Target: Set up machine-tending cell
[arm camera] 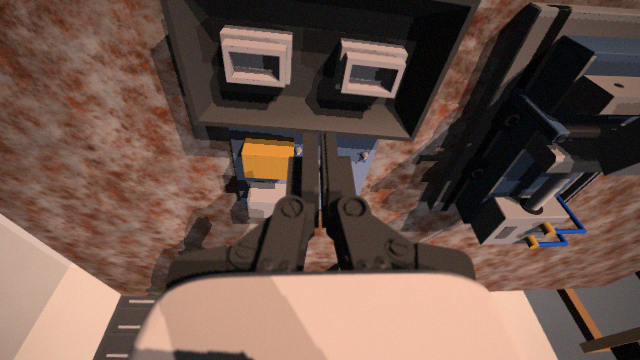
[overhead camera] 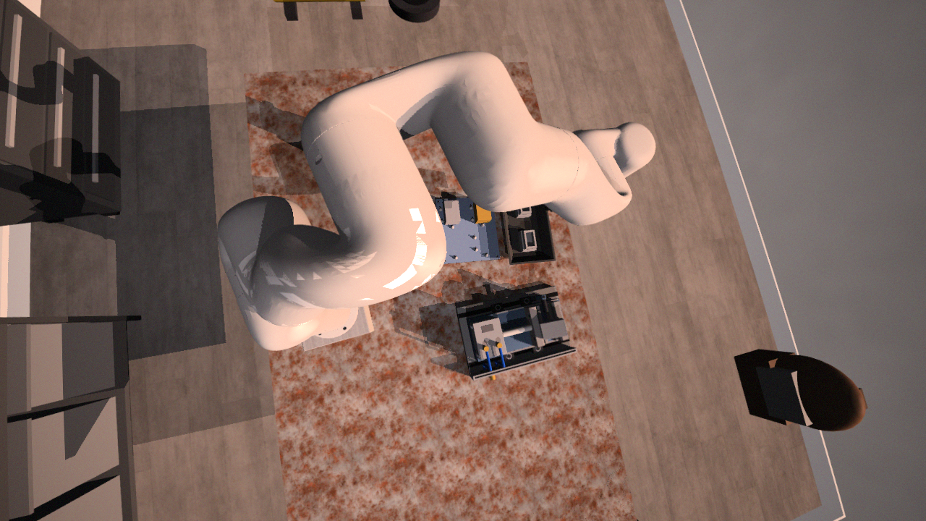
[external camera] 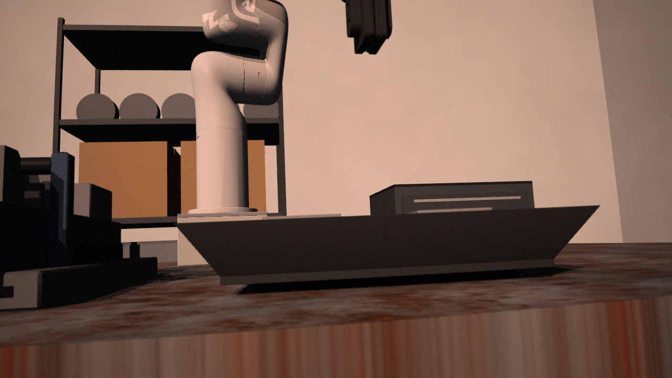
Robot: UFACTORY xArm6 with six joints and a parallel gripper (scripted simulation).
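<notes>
The vise piston rod lies 130 mm behind my hand, 290 mm to the right of it and 110 mm below it. Also, from my hand: vise body 110 mm behind, 290 mm to the right, 140 mm below; then brass blank 130 mm behind, 60 mm to the left, 160 mm below.
</notes>
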